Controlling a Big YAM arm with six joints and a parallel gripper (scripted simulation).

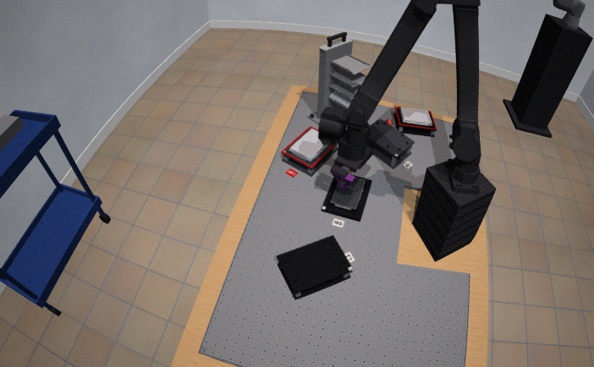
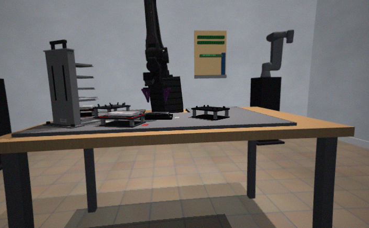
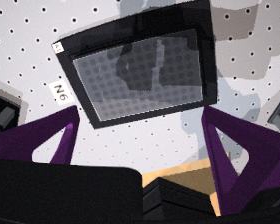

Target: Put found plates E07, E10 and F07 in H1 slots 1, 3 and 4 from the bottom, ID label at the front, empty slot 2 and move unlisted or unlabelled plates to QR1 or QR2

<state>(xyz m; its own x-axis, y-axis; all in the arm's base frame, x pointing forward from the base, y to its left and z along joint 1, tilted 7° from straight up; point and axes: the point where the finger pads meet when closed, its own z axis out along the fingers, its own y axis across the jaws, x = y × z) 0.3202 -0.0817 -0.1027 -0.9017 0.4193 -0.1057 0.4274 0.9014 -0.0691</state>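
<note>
Now: hand 70 mm above the dark plate. Round my hand: H1 deck label: 40 mm ahead, 250 mm to the right, 90 mm below; N6 deck label: 20 mm ahead, 100 mm to the left, 90 mm below; red-rimmed quarantine nest: 140 mm ahead, 160 mm to the right, 60 mm below.
</note>
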